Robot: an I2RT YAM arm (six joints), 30 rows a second.
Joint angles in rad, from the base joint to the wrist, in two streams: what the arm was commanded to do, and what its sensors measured. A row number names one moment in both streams.
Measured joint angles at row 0:
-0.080, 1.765, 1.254, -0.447, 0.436, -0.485
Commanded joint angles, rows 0 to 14:
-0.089, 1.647, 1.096, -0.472, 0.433, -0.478
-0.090, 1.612, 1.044, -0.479, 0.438, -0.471
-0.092, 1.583, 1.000, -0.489, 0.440, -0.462
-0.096, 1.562, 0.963, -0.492, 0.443, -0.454
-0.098, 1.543, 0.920, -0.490, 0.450, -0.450
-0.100, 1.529, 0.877, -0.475, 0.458, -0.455
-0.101, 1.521, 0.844, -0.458, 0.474, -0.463
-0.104, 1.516, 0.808, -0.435, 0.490, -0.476
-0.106, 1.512, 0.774, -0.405, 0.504, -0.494
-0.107, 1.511, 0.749, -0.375, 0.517, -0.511
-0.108, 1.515, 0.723, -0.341, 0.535, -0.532
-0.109, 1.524, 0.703, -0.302, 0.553, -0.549
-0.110, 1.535, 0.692, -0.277, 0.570, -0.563
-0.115, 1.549, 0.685, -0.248, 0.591, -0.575
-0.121, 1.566, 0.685, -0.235, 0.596, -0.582
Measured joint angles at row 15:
-0.108, 1.525, 0.716, -0.337, 0.548, -0.536
